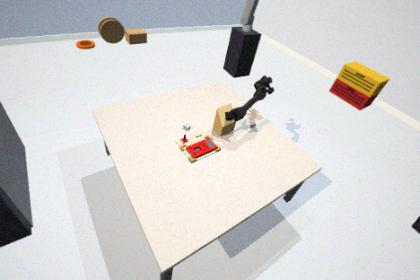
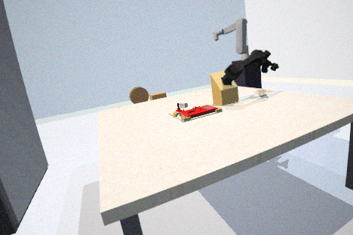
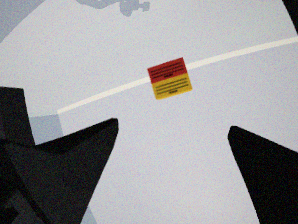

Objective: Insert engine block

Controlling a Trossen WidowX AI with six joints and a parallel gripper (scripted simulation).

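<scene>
The engine block lies 950 mm ahead of my gripper tip, 140 mm below it and 100 mm to the left of it.
</scene>
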